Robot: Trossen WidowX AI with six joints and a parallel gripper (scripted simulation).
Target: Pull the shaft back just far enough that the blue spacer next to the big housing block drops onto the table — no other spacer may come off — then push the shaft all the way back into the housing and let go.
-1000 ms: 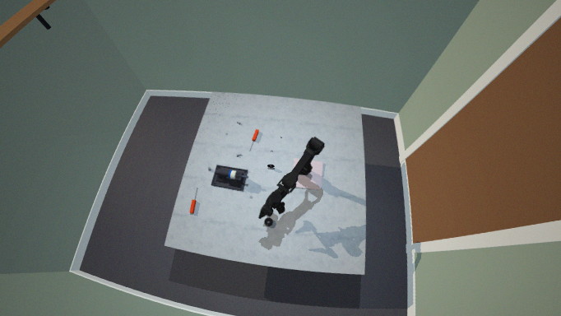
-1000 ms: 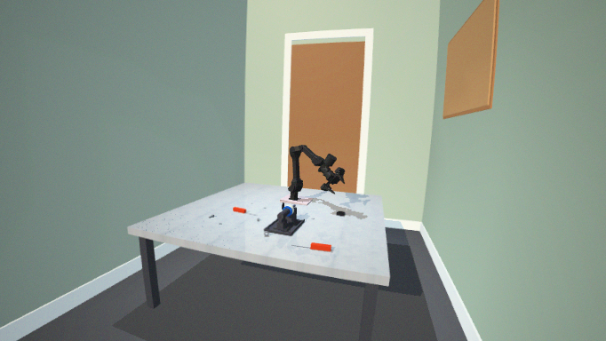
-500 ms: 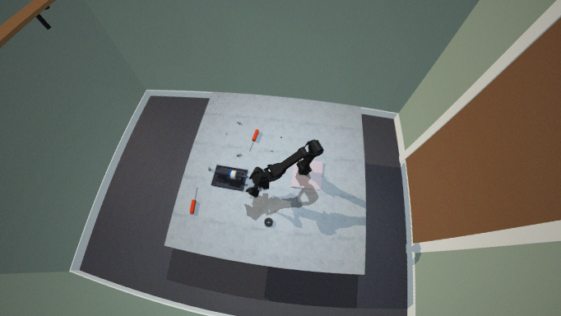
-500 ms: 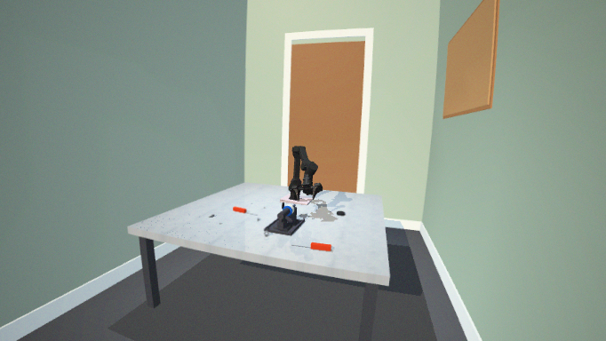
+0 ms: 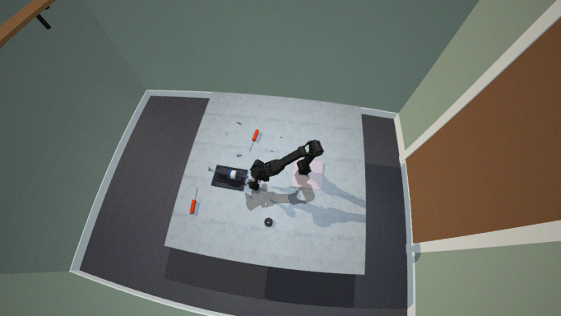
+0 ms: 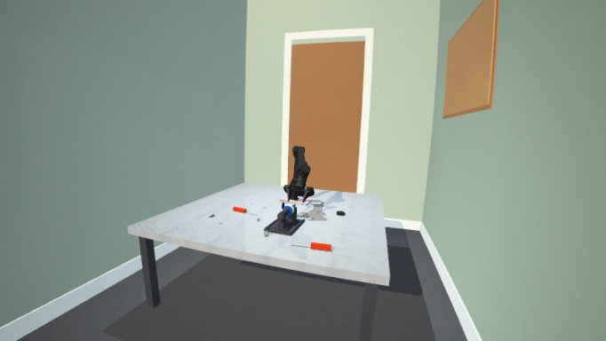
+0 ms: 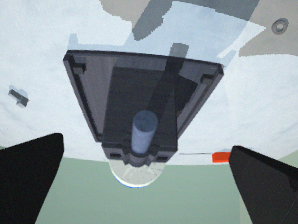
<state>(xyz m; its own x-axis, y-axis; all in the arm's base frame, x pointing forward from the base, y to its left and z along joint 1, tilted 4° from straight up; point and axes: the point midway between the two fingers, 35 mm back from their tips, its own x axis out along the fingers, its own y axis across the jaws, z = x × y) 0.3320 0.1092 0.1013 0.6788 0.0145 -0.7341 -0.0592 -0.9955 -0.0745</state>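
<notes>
Right now my gripper tip is 16 cm short of the baseplate, 5 cm above it and 1 cm to the left of it.
</notes>
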